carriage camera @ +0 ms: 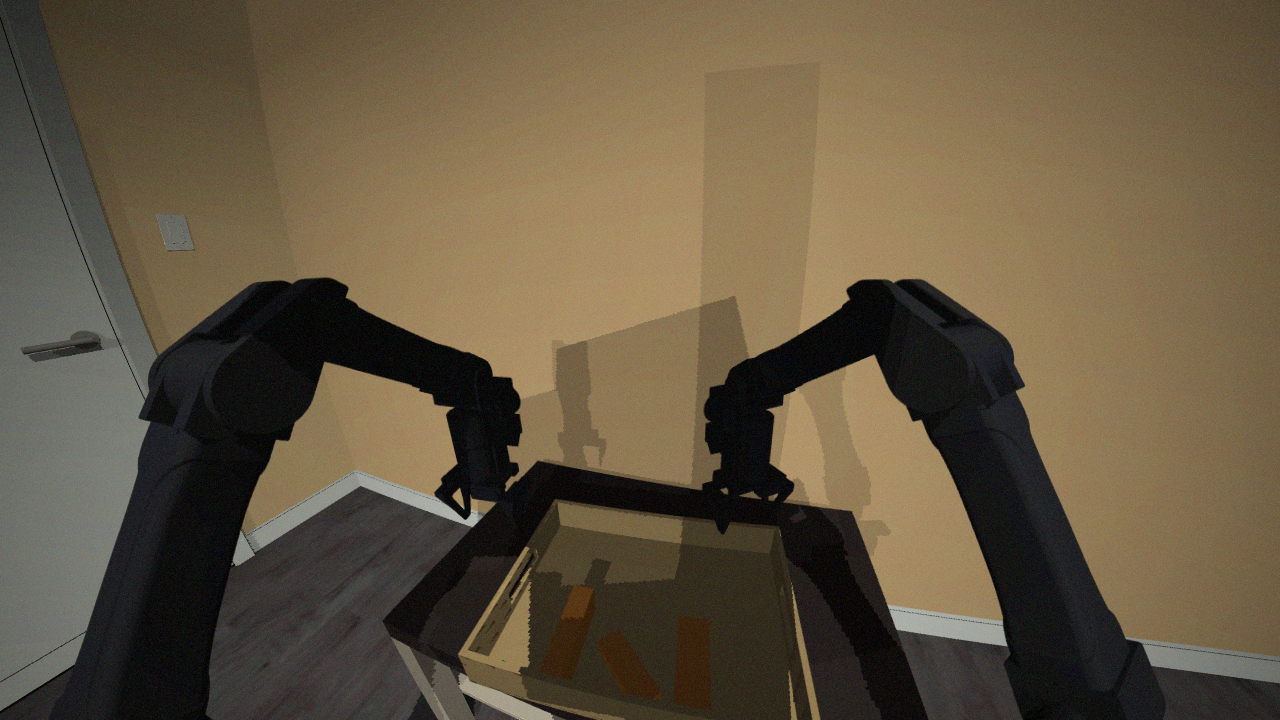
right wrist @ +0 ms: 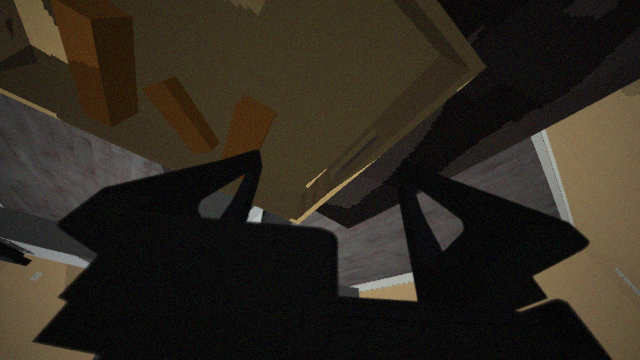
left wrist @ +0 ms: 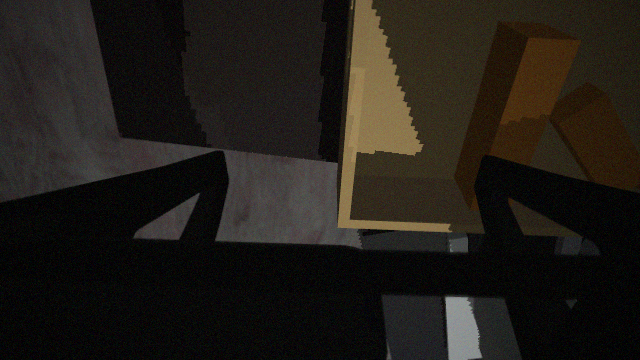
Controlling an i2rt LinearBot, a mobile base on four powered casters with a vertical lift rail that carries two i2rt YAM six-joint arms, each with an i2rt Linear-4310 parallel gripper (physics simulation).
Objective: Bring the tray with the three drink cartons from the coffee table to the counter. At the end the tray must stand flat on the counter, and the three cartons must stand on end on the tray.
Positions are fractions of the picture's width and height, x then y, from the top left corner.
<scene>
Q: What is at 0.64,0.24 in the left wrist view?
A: A tan tray.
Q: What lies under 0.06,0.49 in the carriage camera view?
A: A grey door.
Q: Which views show my right gripper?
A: The carriage camera view and the right wrist view only.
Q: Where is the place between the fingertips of my left gripper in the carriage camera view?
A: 0.38,0.72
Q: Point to a dark coffee table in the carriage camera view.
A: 0.34,0.87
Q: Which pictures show the tan tray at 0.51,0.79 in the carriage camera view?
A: The carriage camera view, the right wrist view and the left wrist view: all of them.
</scene>
